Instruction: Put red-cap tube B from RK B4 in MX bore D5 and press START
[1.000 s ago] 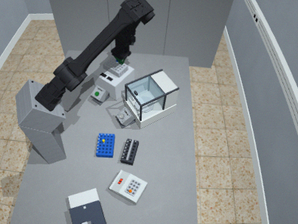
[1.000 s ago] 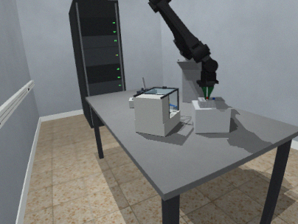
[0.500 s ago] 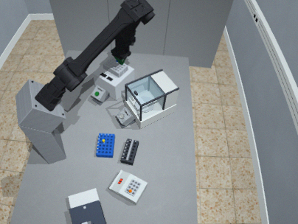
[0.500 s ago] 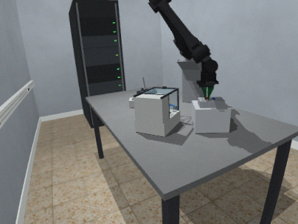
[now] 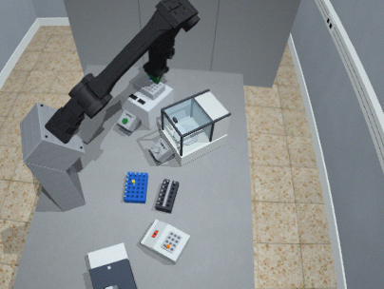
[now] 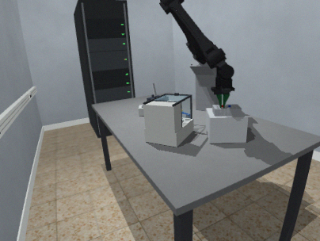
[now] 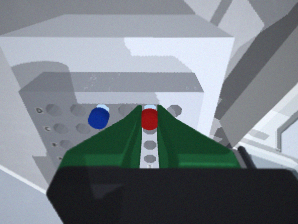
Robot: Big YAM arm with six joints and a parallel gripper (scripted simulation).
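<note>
Now: the blue-capped tube 3 cm behind my hand, 2 cm below it and 1 cm to the left of it. From my hand the other things lie so: green start key: 19 cm to the right, 11 cm below, 7 cm behind; then grey bore block: 3 cm below, 3 cm behind, 2 cm to the right; then yellow-capped tube: 44 cm to the right, 15 cm below, 11 cm ahead.
</note>
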